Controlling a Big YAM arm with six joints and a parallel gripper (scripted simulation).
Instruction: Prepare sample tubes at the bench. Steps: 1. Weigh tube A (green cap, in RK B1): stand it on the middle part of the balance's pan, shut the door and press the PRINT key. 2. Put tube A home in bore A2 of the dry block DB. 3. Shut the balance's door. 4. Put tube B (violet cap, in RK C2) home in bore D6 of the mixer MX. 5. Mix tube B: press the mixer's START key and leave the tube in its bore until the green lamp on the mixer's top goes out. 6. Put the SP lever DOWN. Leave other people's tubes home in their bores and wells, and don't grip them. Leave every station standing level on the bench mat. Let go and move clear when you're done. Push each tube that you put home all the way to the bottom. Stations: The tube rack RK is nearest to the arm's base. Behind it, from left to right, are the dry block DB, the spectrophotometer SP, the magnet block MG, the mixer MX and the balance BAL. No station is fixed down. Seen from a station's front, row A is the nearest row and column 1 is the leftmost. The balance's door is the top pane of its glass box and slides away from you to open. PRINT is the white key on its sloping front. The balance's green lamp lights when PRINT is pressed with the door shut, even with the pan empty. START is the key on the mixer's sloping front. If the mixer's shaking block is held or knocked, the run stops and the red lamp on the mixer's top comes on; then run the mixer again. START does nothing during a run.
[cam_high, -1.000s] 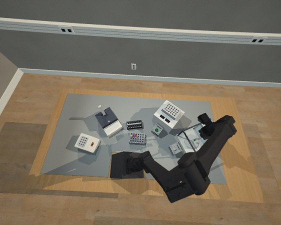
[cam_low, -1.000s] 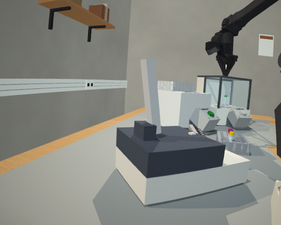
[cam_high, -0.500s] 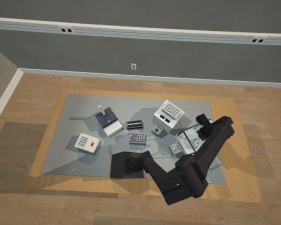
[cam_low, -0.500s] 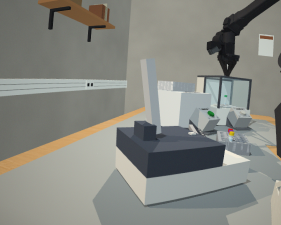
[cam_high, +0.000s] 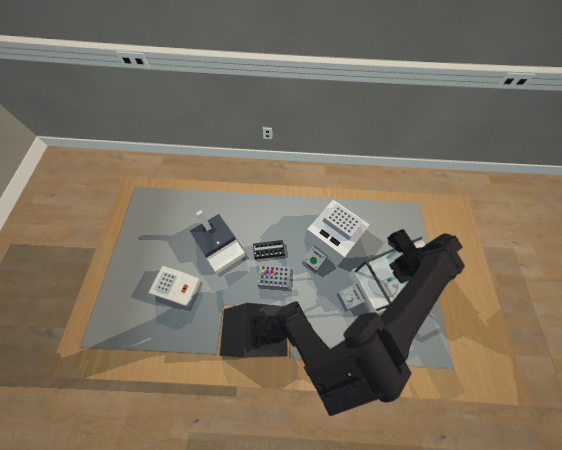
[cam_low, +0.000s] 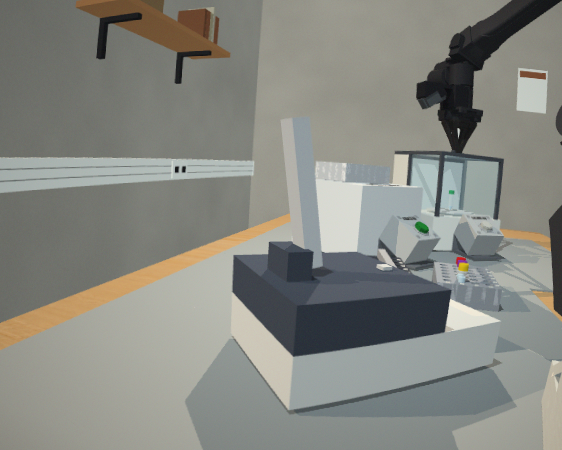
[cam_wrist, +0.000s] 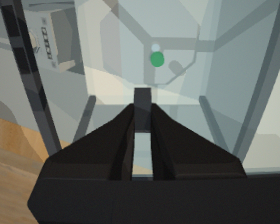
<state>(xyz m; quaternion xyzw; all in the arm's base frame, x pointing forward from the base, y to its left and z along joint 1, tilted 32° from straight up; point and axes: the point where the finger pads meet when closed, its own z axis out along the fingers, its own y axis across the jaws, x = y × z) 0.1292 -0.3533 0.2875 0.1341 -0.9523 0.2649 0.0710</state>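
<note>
Right now the print key is 40 mm behind my hand, 130 mm to the left of it and 150 mm below it. Also, from my hand: eight-sided pan (10 mm to the right, 140 mm below); then balance door (10 mm ahead, 30 mm to the right, 10 mm below); then mixer block (240 mm ahead, 120 mm to the left, 70 mm below).
</note>
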